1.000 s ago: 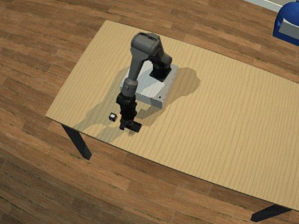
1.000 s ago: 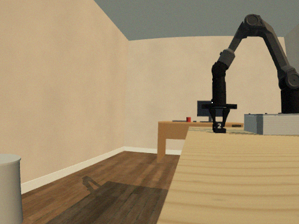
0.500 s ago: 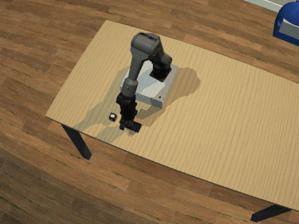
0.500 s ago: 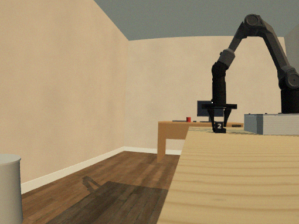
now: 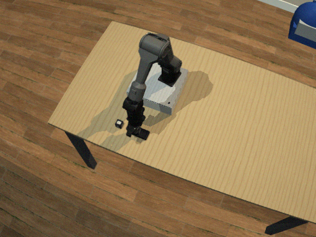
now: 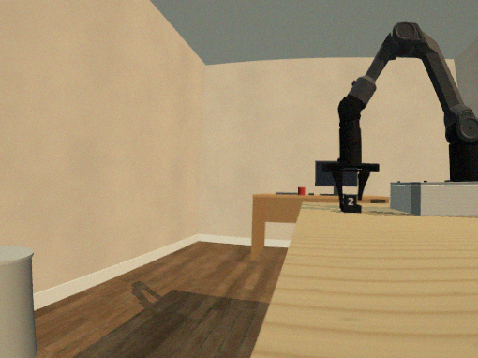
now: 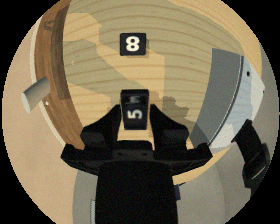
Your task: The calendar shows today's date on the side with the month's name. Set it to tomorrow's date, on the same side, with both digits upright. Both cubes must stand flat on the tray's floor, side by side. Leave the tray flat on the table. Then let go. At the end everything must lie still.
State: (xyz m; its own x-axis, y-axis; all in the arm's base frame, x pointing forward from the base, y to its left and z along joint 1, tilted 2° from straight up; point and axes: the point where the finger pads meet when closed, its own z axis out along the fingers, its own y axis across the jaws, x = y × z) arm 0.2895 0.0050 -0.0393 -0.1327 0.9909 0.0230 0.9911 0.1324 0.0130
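Now: the black calendar cube 10 mm below my hand. Round my hand: calendar tray (20 mm to the left, 20 mm below).
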